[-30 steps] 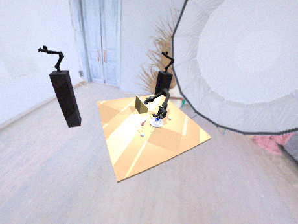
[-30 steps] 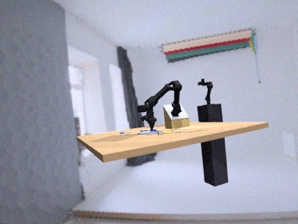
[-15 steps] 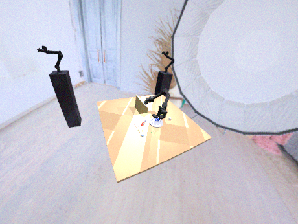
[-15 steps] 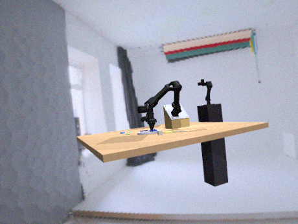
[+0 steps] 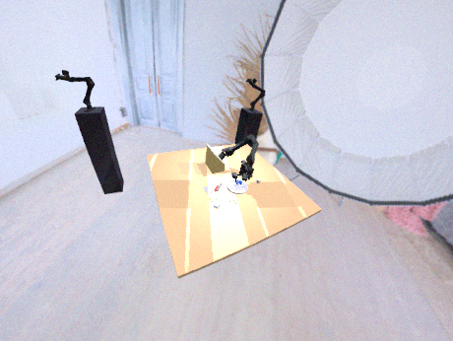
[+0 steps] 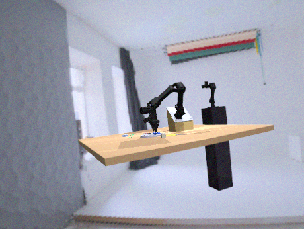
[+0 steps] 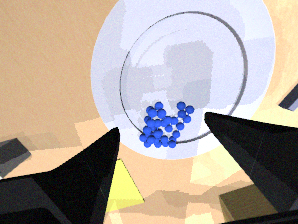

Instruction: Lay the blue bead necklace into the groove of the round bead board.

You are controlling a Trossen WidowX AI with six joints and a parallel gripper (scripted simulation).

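My gripper tip is 4 cm to the left of the round bead board, 3 cm above it and 1 cm short of it. The rest, counted from my gripper tip: yellow flat piece (12 cm to the left, 11 cm behind, 3 cm below); then red-and-grey object (22 cm to the right, 3 cm below, 1 cm behind); then white cylinder (20 cm to the left, 2 cm below, 2 cm ahead).
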